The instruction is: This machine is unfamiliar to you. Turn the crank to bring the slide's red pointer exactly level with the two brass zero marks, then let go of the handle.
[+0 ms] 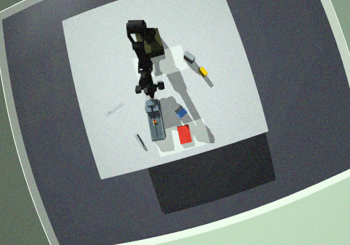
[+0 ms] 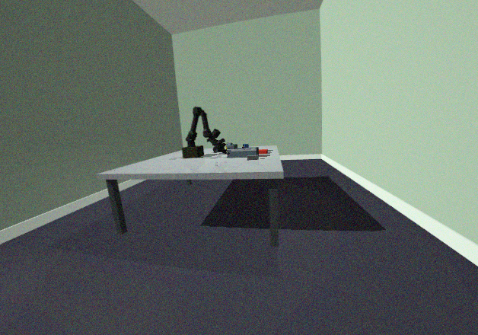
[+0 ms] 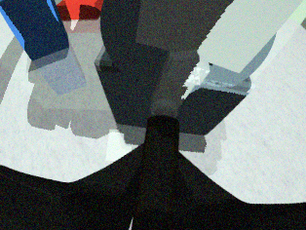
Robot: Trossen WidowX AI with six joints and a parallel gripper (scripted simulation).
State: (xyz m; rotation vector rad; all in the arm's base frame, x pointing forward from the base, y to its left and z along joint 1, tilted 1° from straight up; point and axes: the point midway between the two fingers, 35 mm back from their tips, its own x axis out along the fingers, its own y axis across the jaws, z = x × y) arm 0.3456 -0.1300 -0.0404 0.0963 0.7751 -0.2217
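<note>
Now: gripper tip 30 mm below the crank handle and 20 mm past it. Also, from my gripper tip: red pointer (160 mm ahead, 50 mm above, 40 mm to the right); blue block (180 mm ahead, 140 mm to the left, 10 mm above); pale strip (300 mm to the right, 30 mm below, 30 mm behind).
</note>
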